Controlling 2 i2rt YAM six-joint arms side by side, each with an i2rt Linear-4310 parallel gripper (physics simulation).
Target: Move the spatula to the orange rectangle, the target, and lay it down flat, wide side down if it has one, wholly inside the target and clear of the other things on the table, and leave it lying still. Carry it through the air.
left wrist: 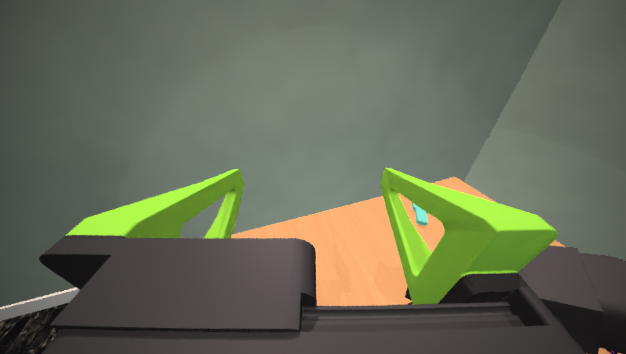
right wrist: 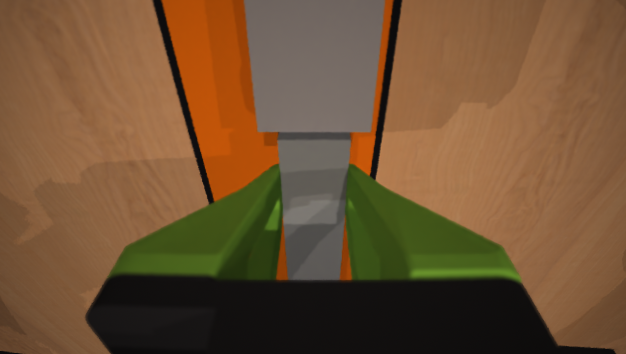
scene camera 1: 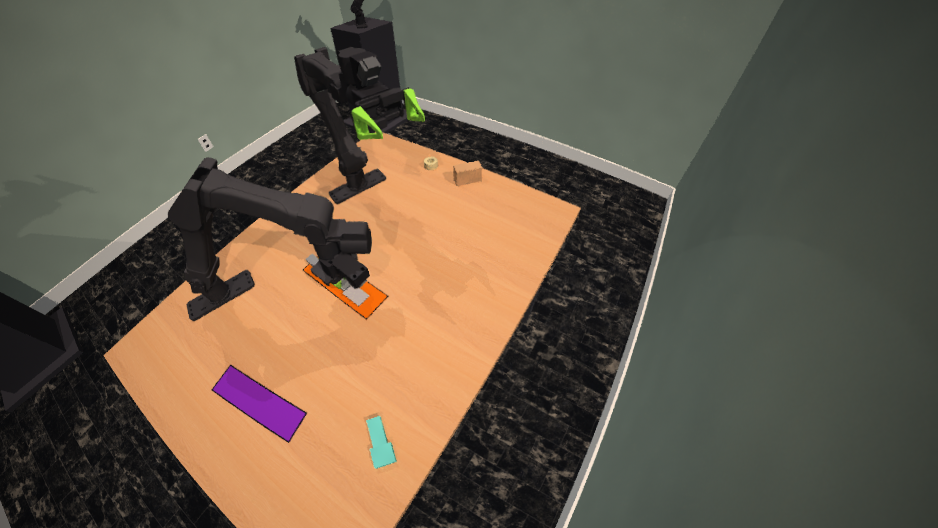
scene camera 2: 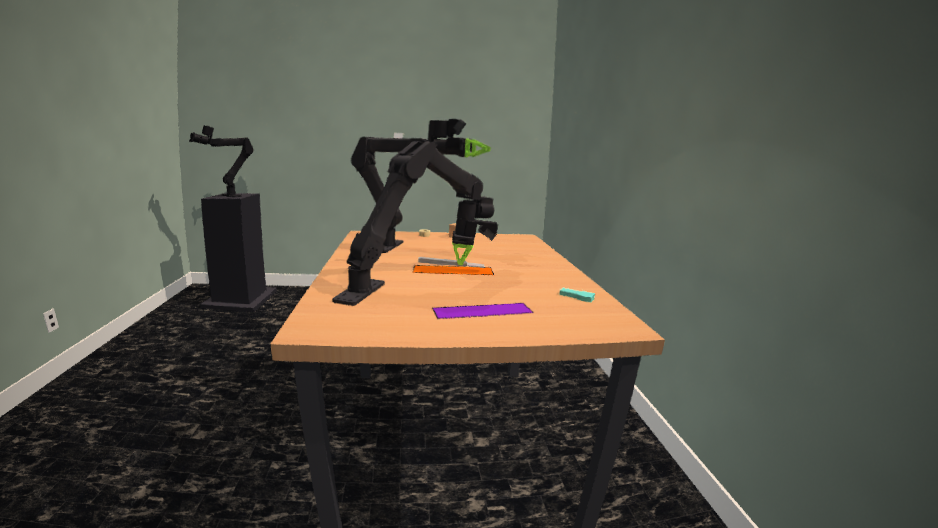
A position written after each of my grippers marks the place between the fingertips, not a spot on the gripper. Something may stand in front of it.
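Purple rectangle (scene camera 1: 276, 414) visible; the purple rectangle (scene camera 2: 511, 308) is visible there too. Orange rectangle (scene camera 1: 377, 297) present, also seen as the orange rectangle (right wrist: 209, 58). Teal paddle-shaped object (scene camera 1: 382, 453) present; in the right wrist view the teal paddle-shaped object is out of frame. Grey spatula (right wrist: 314, 77) visible. I see my right gripper (right wrist: 314, 177). I see my left gripper (scene camera 1: 403, 126), and also my left gripper (left wrist: 312, 176).
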